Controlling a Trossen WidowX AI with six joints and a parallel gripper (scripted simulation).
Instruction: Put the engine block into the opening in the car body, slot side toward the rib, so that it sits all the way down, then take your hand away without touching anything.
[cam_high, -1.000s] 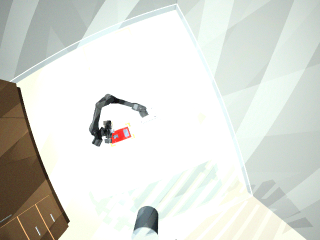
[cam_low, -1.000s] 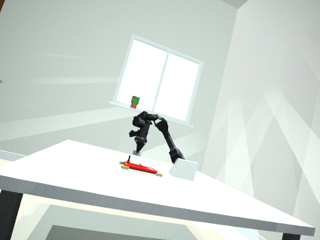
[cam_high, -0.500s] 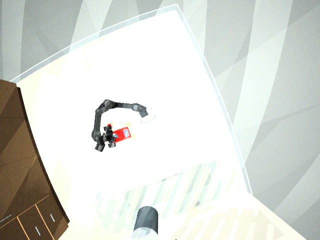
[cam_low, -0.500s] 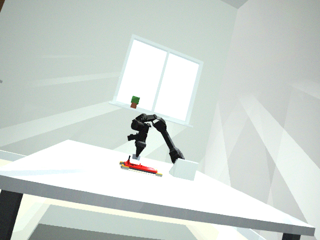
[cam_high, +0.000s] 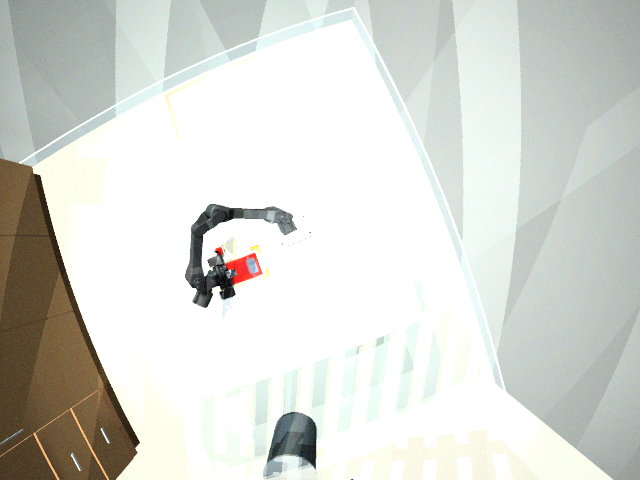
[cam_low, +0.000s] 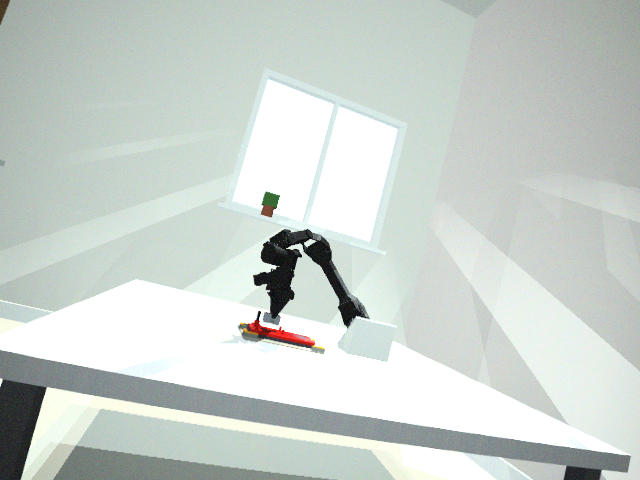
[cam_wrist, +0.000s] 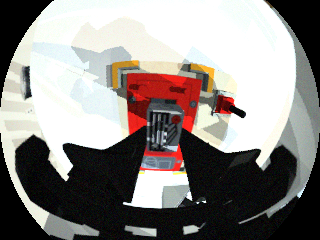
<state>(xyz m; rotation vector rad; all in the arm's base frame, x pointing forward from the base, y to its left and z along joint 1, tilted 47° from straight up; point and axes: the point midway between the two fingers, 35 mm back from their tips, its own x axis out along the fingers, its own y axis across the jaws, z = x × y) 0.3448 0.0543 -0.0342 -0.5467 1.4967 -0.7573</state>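
Now: gripper tip 1 cm above the grey engine block. The rest, counted from my gripper tip: thin post 1 cm ahead, 12 cm to the right, 3 cm below.
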